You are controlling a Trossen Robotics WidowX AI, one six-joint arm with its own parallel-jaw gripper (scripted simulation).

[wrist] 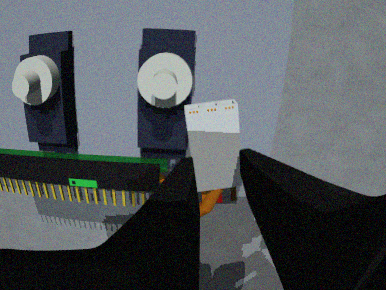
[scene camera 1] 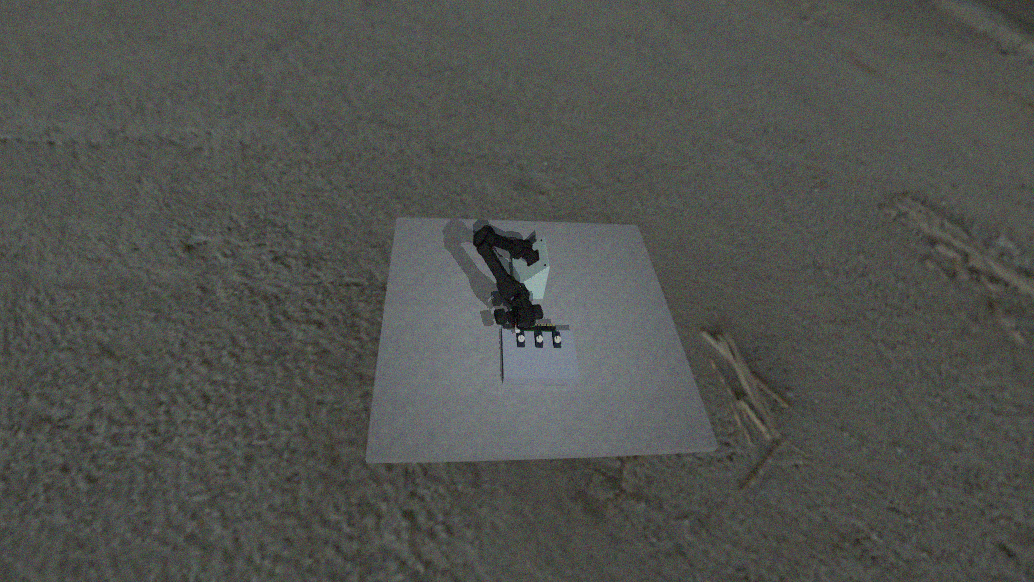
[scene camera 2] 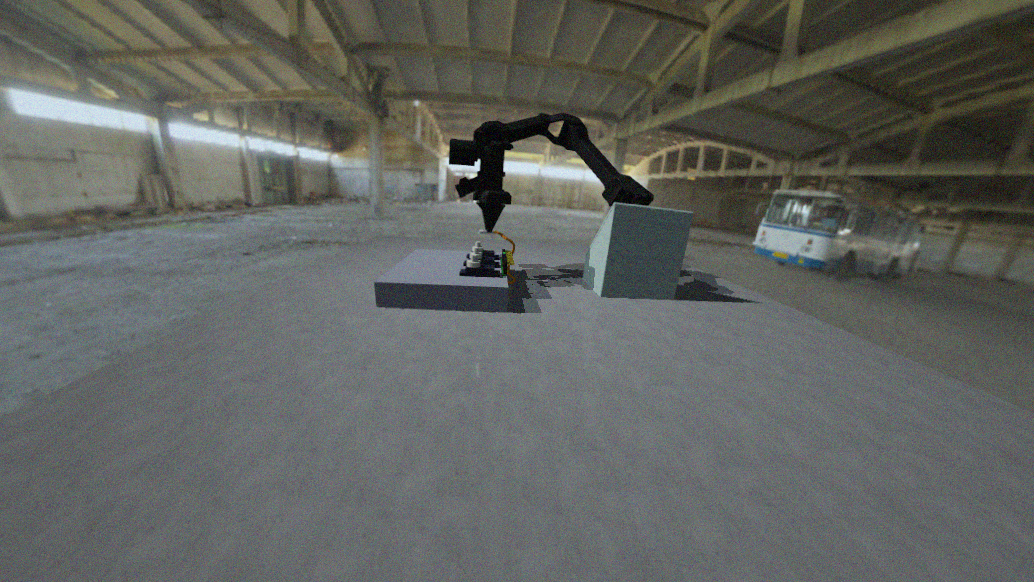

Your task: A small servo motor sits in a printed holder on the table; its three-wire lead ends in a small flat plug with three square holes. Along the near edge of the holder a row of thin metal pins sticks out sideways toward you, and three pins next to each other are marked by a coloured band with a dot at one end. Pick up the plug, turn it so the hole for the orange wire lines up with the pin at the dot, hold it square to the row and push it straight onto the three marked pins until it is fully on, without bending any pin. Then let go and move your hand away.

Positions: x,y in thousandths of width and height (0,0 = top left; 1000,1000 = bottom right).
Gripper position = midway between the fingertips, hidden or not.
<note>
In view: the gripper (scene camera 2: 472,398) and a grey printed holder (scene camera 1: 511,628).
The gripper also shows in the wrist view (wrist: 561,564). The grey printed holder shows as well in the wrist view (wrist: 696,122).
</note>
